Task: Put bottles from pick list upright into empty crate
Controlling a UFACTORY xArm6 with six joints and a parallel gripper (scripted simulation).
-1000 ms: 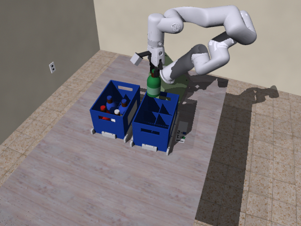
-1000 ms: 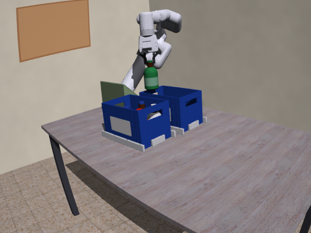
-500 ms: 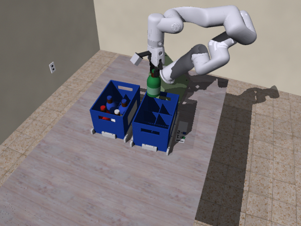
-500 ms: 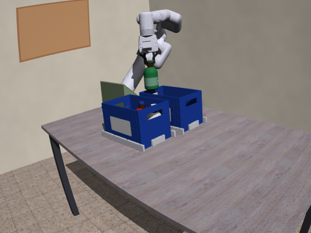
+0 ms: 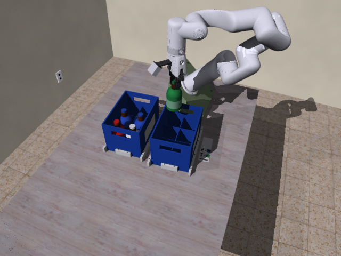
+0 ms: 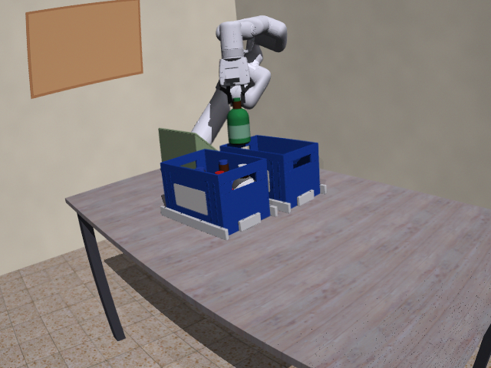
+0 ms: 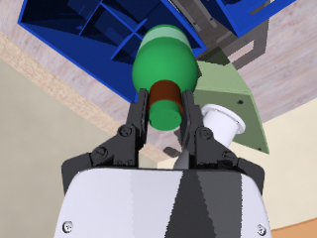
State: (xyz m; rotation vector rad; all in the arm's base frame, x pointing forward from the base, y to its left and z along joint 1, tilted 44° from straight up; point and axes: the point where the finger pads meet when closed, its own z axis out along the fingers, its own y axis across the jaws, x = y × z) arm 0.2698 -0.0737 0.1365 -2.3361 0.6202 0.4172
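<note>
The green-labelled bottle lies 7 cm below my hand. The rest, counted from my hand: white-labelled bottle 19 cm ahead, 11 cm to the right, 24 cm below; then blue-labelled bottle 11 cm ahead, 13 cm to the right, 24 cm below; then red-label bottle 20 cm ahead, 20 cm to the right, 24 cm below.
</note>
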